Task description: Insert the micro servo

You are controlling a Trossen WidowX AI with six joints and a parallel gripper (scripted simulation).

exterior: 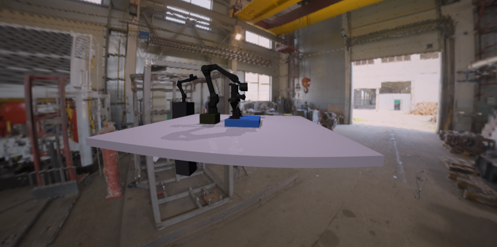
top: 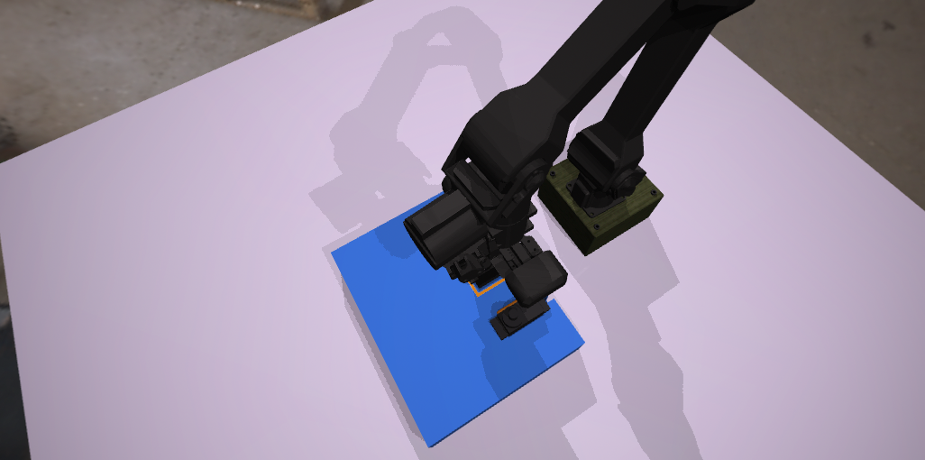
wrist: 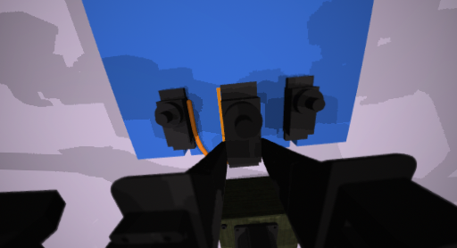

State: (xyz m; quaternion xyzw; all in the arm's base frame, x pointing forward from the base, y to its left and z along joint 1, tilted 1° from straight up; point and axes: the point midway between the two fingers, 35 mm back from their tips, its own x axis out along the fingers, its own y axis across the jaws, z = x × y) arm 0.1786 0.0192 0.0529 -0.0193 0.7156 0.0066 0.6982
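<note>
The blue deck lies 12 cm ahead of my gripper tip and 7 cm below it.
</note>
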